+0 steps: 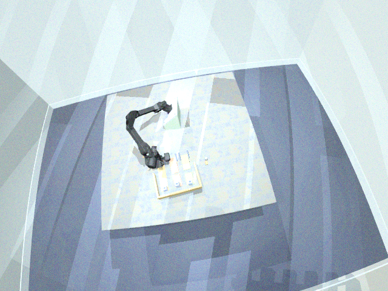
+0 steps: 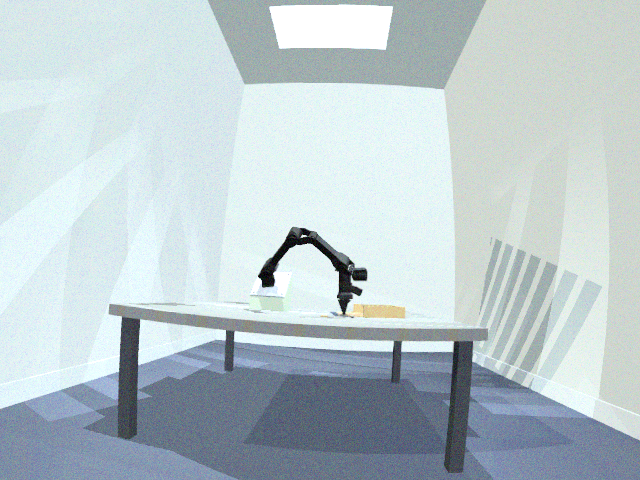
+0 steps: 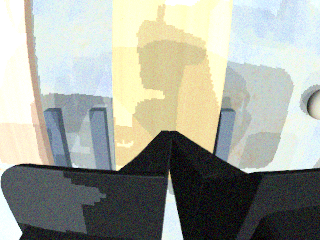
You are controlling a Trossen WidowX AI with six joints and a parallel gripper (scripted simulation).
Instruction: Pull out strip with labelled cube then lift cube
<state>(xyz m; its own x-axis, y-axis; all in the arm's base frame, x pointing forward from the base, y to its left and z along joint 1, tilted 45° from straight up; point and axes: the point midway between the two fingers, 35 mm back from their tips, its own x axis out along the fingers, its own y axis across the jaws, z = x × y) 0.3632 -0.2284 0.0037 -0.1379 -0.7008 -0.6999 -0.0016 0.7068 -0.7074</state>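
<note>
Right now the pale orange strip is 10 cm ahead of my gripper tip.
</note>
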